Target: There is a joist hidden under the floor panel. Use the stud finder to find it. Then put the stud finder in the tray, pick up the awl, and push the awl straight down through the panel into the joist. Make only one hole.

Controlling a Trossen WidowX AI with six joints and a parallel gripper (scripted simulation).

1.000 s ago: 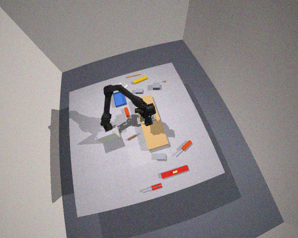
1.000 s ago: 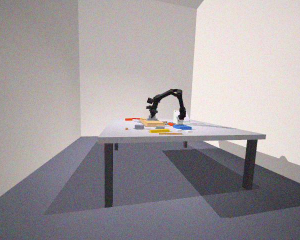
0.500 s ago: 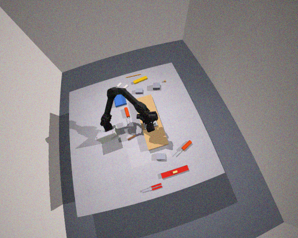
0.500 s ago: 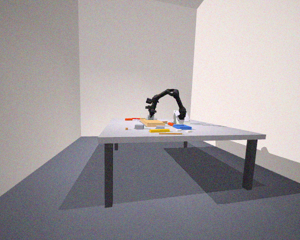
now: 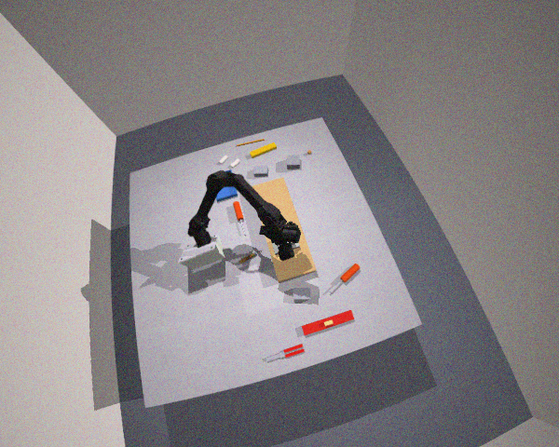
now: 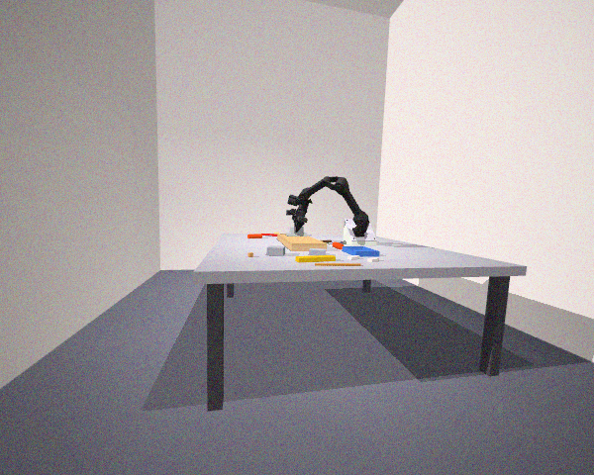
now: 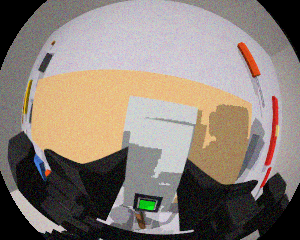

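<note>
My gripper tip is now 40 mm past the green light and 30 mm below it. From my gripper tip the other things lie so: red level 20 mm ahead, 400 mm to the right, 50 mm below; grey stud finder 20 mm behind, 20 mm above; awl 170 mm behind, 20 mm to the left, 60 mm below.
</note>
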